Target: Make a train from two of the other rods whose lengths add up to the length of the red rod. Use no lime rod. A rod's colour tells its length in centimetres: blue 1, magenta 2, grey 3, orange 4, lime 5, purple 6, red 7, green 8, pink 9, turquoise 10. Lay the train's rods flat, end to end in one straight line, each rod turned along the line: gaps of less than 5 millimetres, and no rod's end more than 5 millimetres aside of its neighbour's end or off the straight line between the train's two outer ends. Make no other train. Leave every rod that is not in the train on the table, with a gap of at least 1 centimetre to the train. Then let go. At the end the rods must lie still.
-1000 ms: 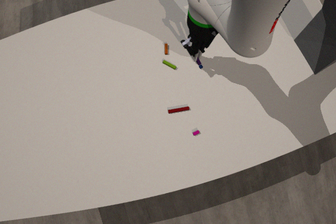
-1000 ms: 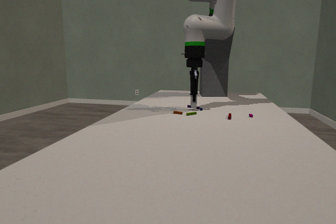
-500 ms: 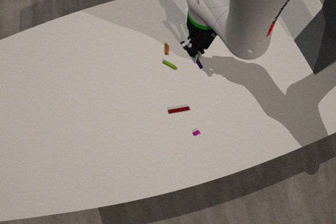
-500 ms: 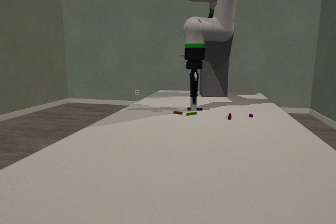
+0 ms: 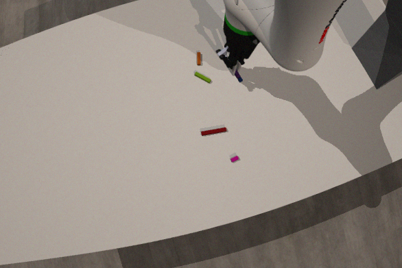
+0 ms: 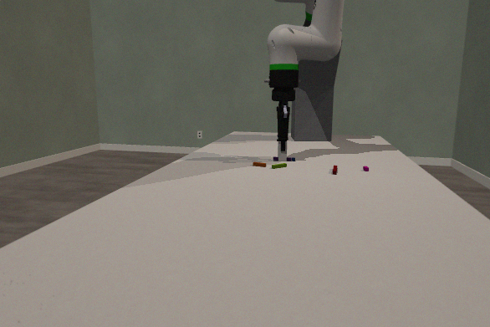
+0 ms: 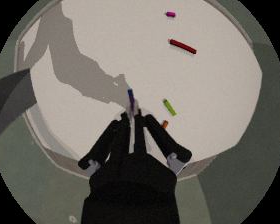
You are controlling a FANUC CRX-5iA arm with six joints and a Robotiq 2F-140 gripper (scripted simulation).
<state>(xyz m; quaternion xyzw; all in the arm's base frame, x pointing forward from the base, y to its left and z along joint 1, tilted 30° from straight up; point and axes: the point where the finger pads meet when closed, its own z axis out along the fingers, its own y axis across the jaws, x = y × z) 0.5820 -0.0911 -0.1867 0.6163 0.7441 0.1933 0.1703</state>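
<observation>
Right now my hand is 30 mm above the purple rod. Also, from my hand: blue rod: 10 mm behind, 40 mm to the left, 30 mm below; then lime rod: 100 mm ahead, 30 mm below; then orange rod: 90 mm ahead, 60 mm to the right, 30 mm below.
</observation>
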